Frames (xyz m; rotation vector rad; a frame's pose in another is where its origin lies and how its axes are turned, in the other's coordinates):
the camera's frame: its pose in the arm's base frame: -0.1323 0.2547 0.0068 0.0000 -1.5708 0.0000
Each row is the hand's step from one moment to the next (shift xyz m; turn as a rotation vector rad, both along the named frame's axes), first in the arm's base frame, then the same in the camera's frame.
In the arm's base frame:
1: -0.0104 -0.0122 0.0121 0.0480 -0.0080 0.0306
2: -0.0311 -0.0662 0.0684 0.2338 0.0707 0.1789
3: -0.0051 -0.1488 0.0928 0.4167 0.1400 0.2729
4: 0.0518 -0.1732 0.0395 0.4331 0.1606 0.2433
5: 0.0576 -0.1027 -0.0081 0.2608 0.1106 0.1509
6: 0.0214 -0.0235 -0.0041 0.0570 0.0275 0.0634
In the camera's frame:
1: 0.0121 -0.0122 0.0104 0.0306 -0.0080 -0.0480
2: 0.0684 -0.0662 0.0311 0.1789 0.0707 -0.2338
3: 0.0928 -0.1488 0.0051 0.2729 0.1400 -0.4167
4: 0.0395 -0.1732 -0.0518 0.2433 0.1606 -0.4331
5: -0.0081 -0.1027 -0.0576 0.1509 0.1106 -0.2608
6: -0.0041 -0.0235 -0.0214 0.0634 0.0275 -0.0570

